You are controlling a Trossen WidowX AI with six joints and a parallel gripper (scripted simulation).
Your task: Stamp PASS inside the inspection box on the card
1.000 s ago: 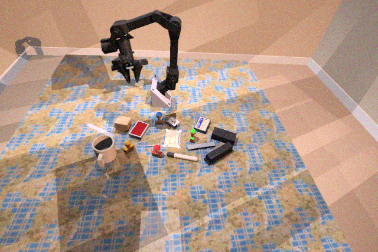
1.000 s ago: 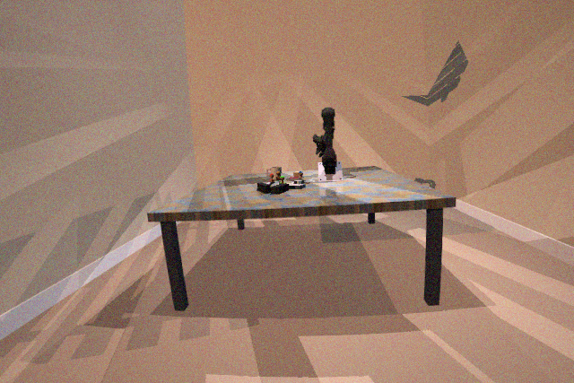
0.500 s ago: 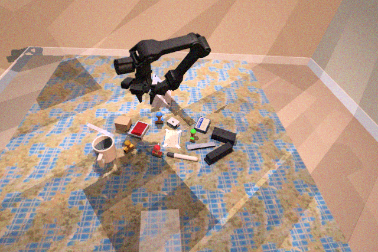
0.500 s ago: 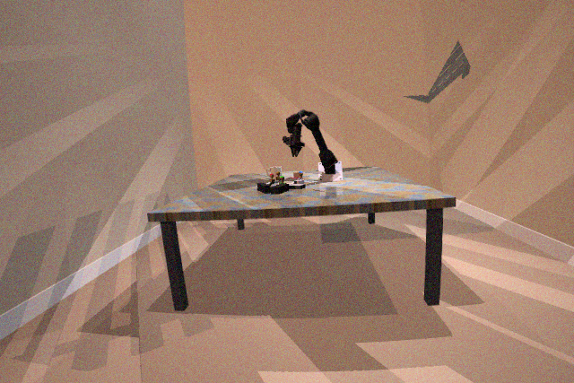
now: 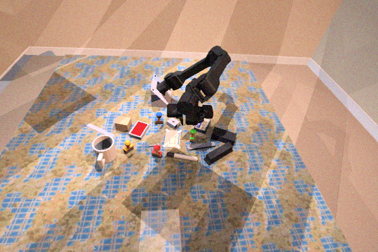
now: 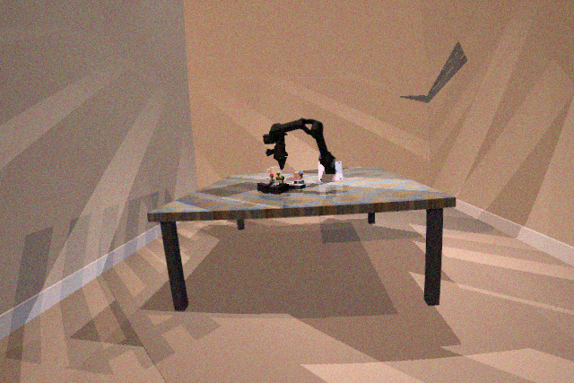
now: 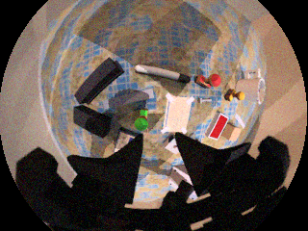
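My gripper tip is 8 cm above the green-knobbed stamp and 3 cm to the right of it. Round my gripper tip: white box 9 cm behind, 8 cm below, 6 cm to the right; grey bar 9 cm below, 7 cm to the left, 4 cm ahead; white card 10 cm below, 6 cm to the right.
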